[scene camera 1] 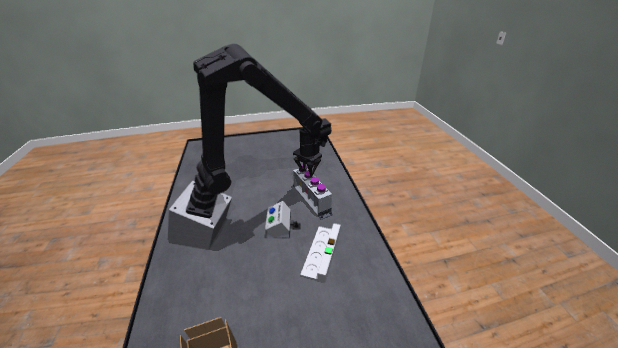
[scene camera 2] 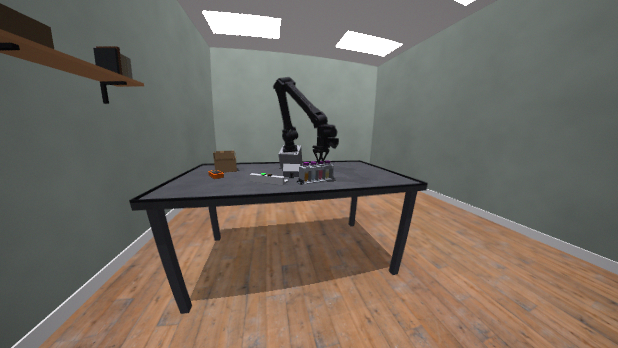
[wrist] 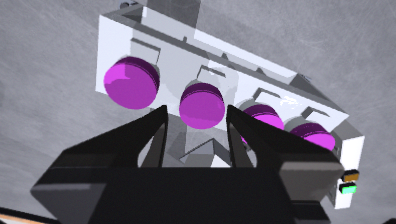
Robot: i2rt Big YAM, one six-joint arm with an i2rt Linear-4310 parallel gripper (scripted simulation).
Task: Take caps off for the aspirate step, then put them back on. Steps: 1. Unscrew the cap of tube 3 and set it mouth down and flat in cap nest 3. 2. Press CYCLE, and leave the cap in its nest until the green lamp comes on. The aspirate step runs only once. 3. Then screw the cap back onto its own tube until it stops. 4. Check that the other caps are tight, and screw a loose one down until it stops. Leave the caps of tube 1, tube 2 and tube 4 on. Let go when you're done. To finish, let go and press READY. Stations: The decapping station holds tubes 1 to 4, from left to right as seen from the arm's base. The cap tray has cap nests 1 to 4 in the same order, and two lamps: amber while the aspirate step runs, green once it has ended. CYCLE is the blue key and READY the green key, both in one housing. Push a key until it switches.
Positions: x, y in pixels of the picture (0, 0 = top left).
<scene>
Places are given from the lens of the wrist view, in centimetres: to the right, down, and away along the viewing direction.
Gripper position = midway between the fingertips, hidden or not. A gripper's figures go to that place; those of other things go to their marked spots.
my gripper (wrist: 197, 111): 0, 0, 13
key housing (wrist: 210, 154): 2, 7, 29
</scene>
